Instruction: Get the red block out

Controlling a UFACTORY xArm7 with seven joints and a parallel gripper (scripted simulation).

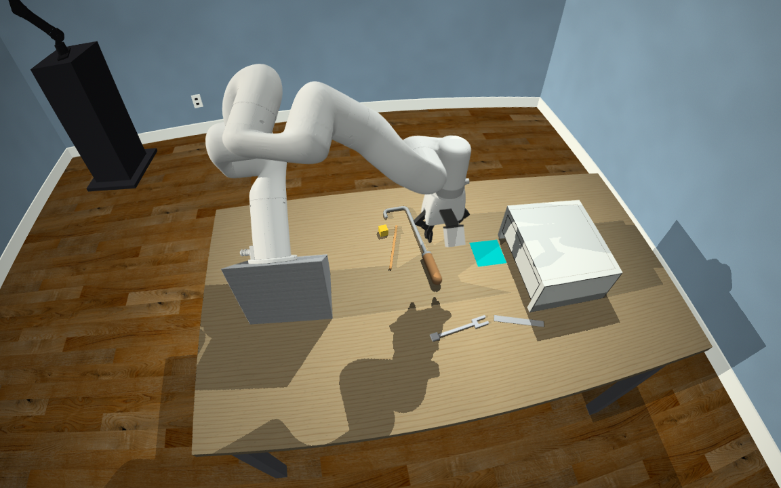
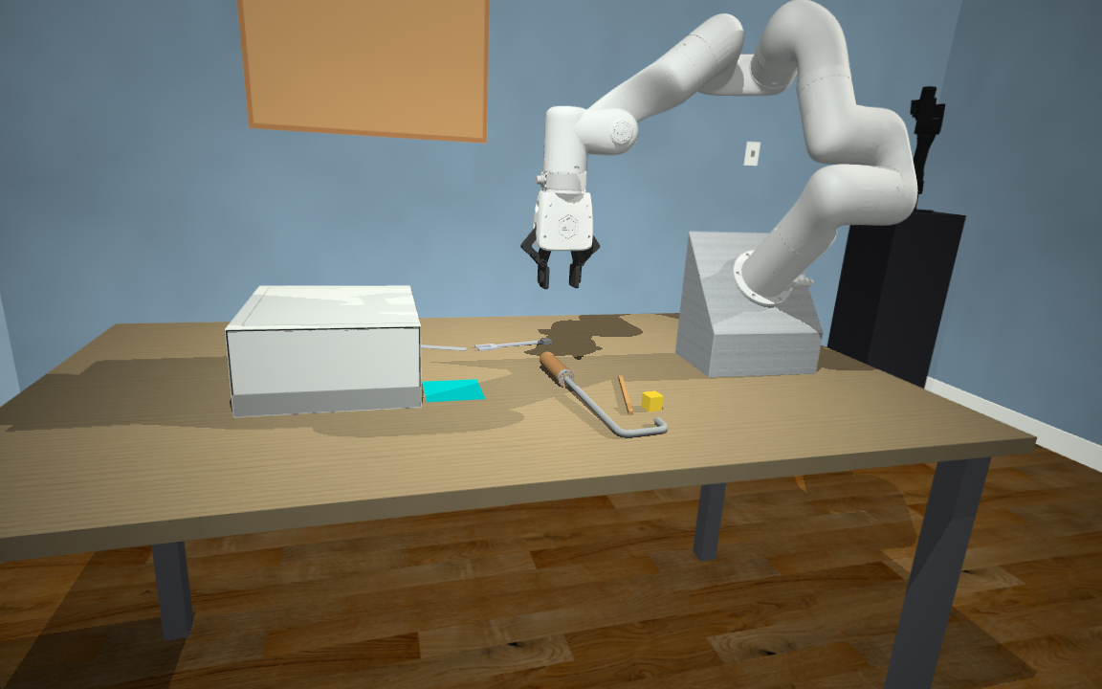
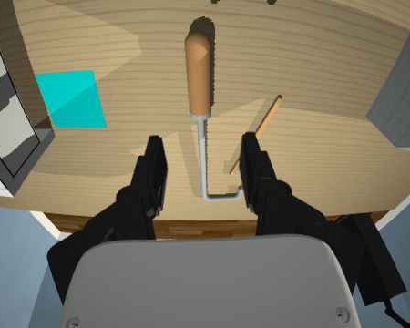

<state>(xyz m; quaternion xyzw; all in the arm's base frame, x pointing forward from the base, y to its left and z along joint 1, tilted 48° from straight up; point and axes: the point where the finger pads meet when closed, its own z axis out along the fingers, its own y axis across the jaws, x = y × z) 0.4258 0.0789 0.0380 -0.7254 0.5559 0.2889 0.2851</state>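
The hooked tool with wooden handle is 17 cm below my hand, 11 cm to the left of it and 6 cm behind it. Round my hand: grey forked tool (19 cm to the right, 18 cm below, 6 cm ahead); teal square (19 cm below, 19 cm ahead, 8 cm to the left); thin wooden stick (18 cm below, 11 cm to the left, 11 cm behind).
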